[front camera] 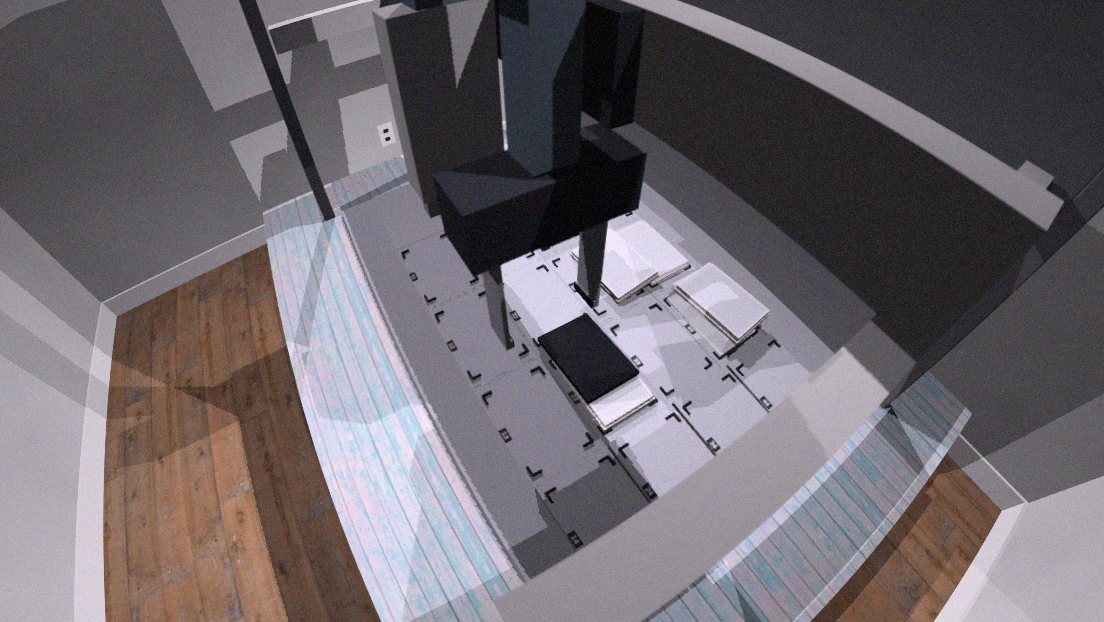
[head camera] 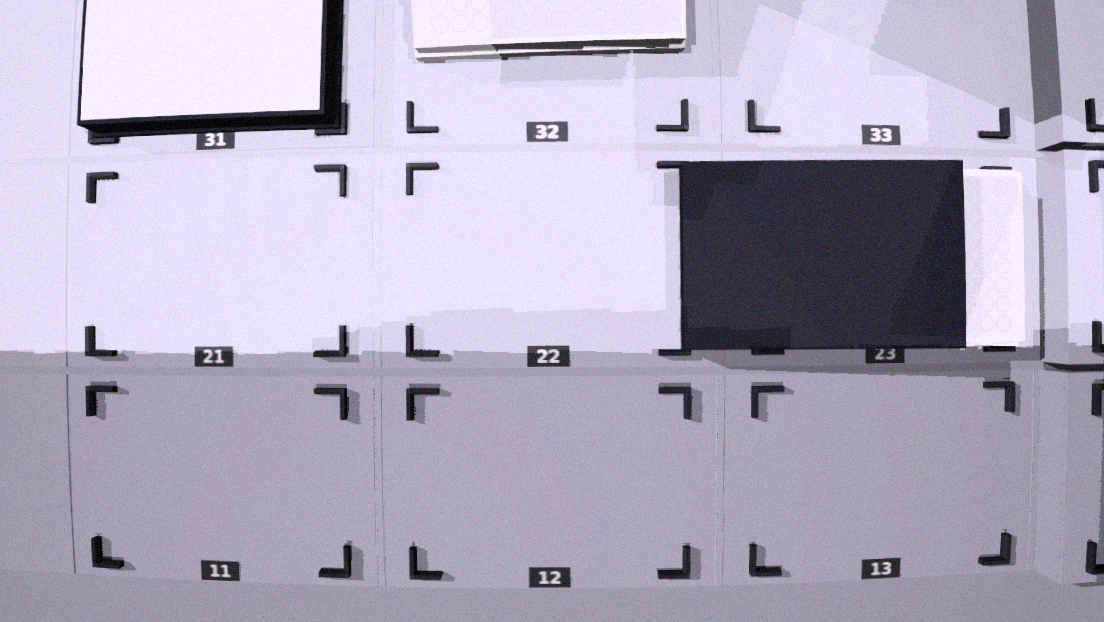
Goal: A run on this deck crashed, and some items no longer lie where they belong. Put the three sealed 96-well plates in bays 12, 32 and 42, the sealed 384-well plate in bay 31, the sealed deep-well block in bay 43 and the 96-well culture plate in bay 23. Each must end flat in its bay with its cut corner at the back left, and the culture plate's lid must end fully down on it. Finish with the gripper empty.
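Places are measured from the robot's base along level axes (x back, y right, z up), in metres.
Where they show: gripper, fingertip midpoint: (front camera: 545, 315); robot's base at its link origin: (front camera: 403, 253) (head camera: 102, 559).
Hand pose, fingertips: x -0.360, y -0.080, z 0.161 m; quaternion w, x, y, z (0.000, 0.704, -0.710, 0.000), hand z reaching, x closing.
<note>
Each offset is from my fingertips to the top centre of the thing. "*": to the spot under its first point.
My gripper (front camera: 550, 323) is open and empty above the deck, left of the culture plate. It does not show in the head view. The white culture plate @[dy -0.070, dx -0.032, dz -0.147 m] (front camera: 624, 403) (head camera: 998, 262) is in bay 23; its dark lid @[dy -0.070, dx +0.008, dz -0.139 m] (front camera: 588, 356) (head camera: 822, 254) is on it, shifted left. The sealed 384-well plate @[dy -0.177, dx +0.296, dz -0.147 m] (head camera: 200, 61), white on a black body, is at bay 31. A sealed 96-well plate @[dy -0.210, dx +0.132, dz -0.133 m] (front camera: 621, 266) (head camera: 548, 21) is over the rear of bay 32, against another sealed plate @[dy -0.284, dx +0.132, dz -0.147 m] (front camera: 662, 245) behind it. A third sealed plate @[dy -0.283, dx -0.041, dz -0.105 m] (front camera: 726, 297) lies on a white block @[dy -0.284, dx -0.032, dz -0.119 m] (front camera: 699, 315) at bay 43. Cut corners are unclear.
Black corner brackets mark the bays. The label of bay 22 @[* dy -0.024, dx +0.133, dz -0.161 m] (head camera: 547, 356) and the label of bay 12 @[* dy +0.083, dx +0.132, dz -0.161 m] (head camera: 549, 577) show in the head view. A grey column (front camera: 448, 100) stands behind the gripper. A pale rail (front camera: 695, 494) crosses the right front of the deck.
</note>
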